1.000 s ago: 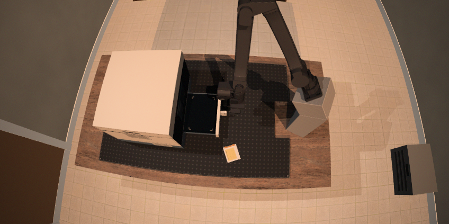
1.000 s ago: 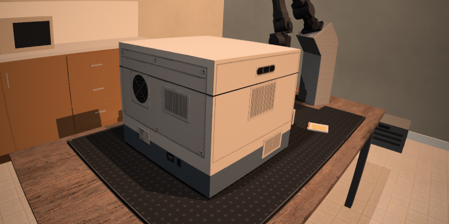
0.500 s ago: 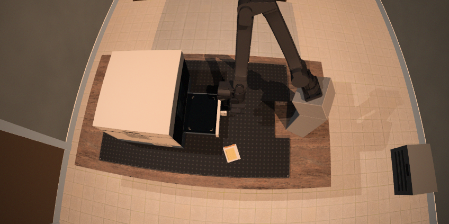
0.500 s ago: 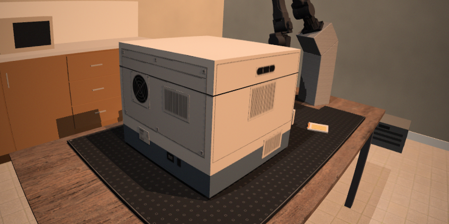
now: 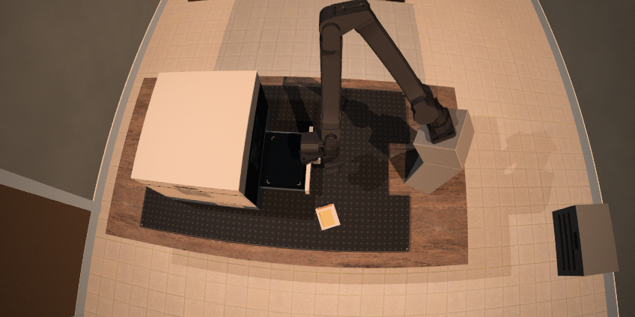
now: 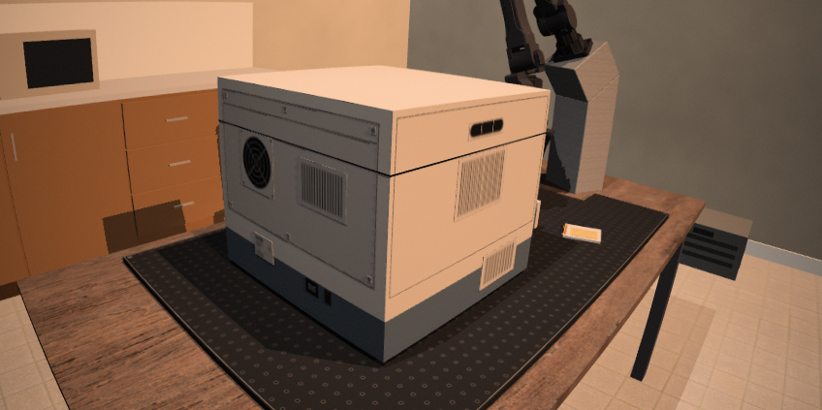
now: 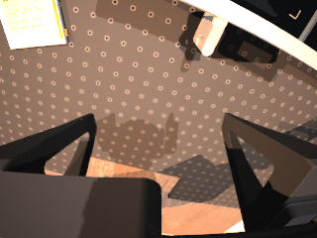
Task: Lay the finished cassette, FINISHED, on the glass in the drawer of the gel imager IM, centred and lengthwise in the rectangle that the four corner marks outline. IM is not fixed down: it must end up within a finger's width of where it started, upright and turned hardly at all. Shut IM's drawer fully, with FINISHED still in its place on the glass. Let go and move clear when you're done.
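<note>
My hand is 180 mm to the right of the finished cassette, 170 mm above it and 40 mm short of it.
</note>
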